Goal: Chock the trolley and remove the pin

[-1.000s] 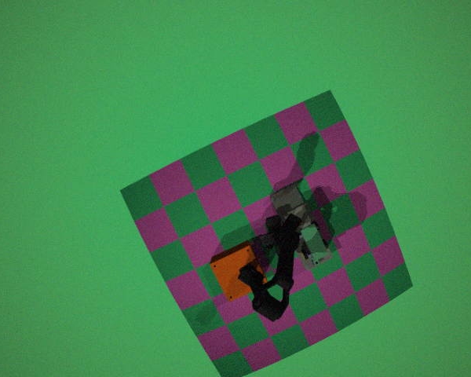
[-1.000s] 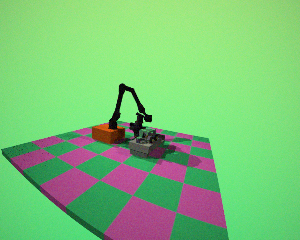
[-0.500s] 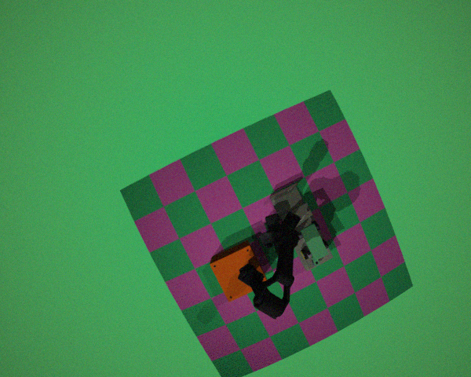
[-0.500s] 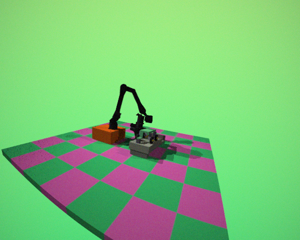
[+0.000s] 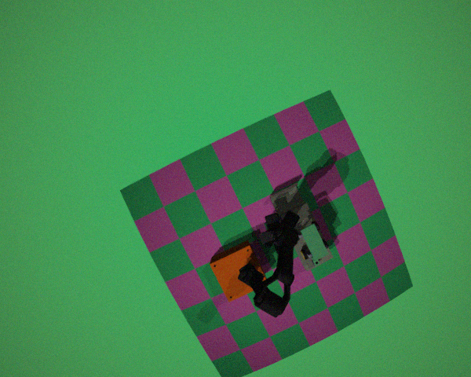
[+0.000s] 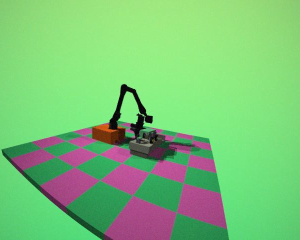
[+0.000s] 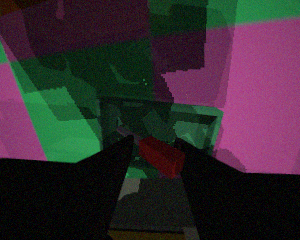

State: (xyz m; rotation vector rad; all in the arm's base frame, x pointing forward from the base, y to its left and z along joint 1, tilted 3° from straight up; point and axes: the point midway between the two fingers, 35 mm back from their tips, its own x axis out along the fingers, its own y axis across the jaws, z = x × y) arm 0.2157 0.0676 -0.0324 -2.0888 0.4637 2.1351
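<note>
The red-headed stop pin is 10 mm to the right of my gripper tip and 10 mm above it. Round my gripper tip: grey ramp (120 mm ahead, 110 mm to the right, 20 mm above); then green tray (40 mm below); then yellow chock (80 mm ahead, 10 mm to the right, 60 mm above).
</note>
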